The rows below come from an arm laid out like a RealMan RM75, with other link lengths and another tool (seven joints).
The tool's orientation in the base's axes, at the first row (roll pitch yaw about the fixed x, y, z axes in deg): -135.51 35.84 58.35
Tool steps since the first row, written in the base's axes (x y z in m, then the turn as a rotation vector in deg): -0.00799 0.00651 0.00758 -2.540 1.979 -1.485; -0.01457 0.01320 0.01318 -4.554 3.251 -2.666; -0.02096 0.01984 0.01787 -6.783 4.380 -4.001; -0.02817 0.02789 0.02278 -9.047 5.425 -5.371; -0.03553 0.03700 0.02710 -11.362 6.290 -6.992; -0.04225 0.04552 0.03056 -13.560 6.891 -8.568; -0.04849 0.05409 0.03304 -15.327 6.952 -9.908
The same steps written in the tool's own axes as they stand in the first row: -0.00334 -0.01215 0.00221 1.155 -1.584 2.955; -0.00481 -0.02275 0.00442 1.867 -2.623 5.296; -0.00569 -0.03272 0.00700 2.480 -3.555 7.900; -0.00607 -0.04416 0.01014 3.040 -4.421 10.552; -0.00545 -0.05610 0.01376 3.602 -5.033 13.388; -0.00445 -0.06686 0.01734 4.004 -5.434 16.100; -0.00265 -0.07692 0.02111 4.079 -5.410 18.317
